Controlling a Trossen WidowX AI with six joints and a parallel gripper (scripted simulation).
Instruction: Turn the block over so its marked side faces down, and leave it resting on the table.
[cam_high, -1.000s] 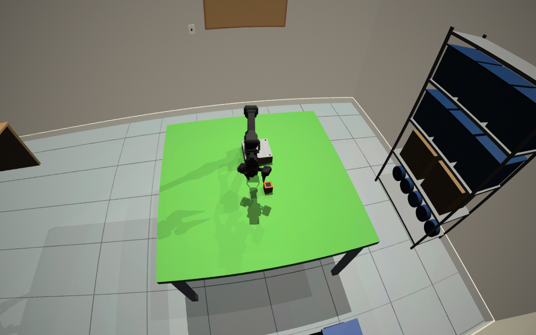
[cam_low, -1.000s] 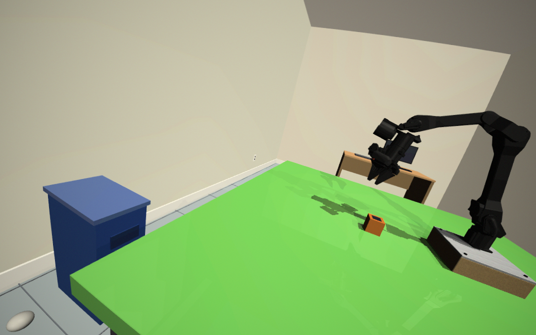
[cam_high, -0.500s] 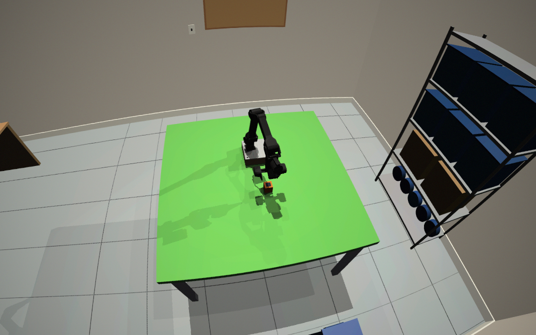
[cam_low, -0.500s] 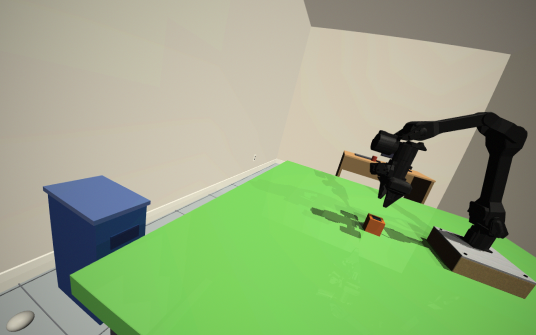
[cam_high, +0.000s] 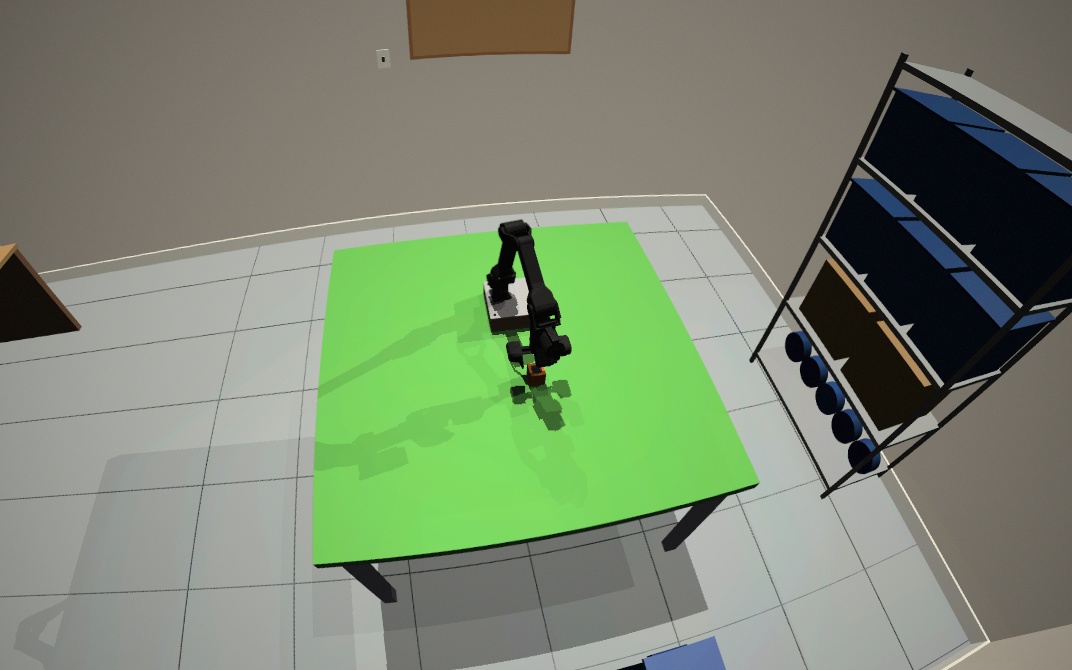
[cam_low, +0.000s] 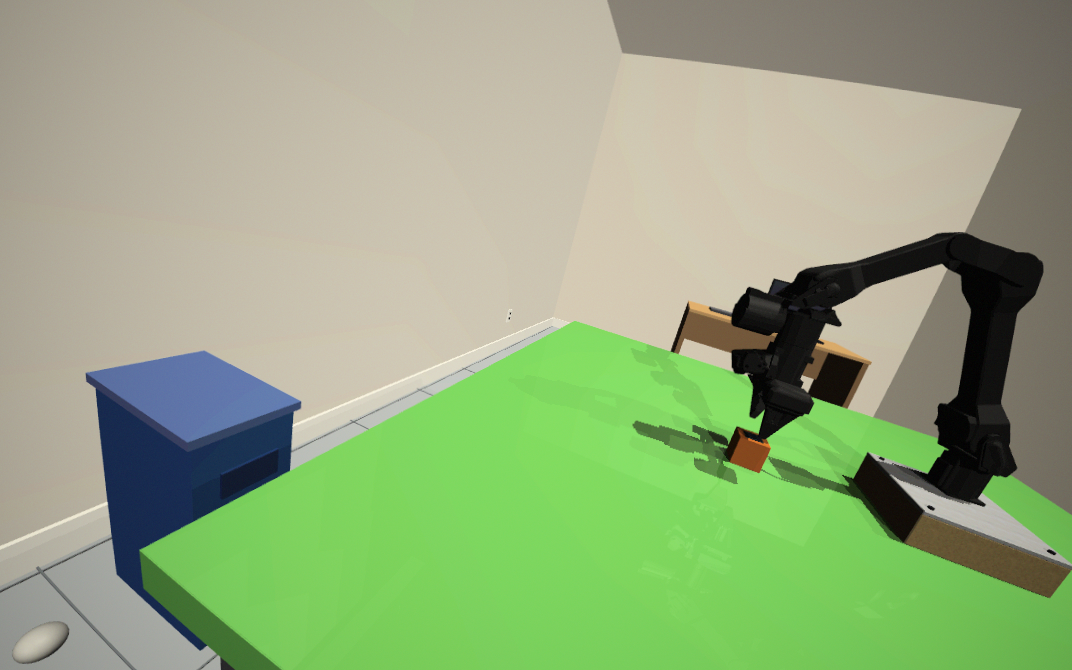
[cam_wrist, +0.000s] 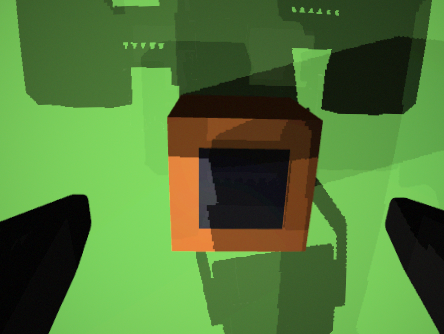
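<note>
Right now my gripper tip is 30 mm above the orange block.
</note>
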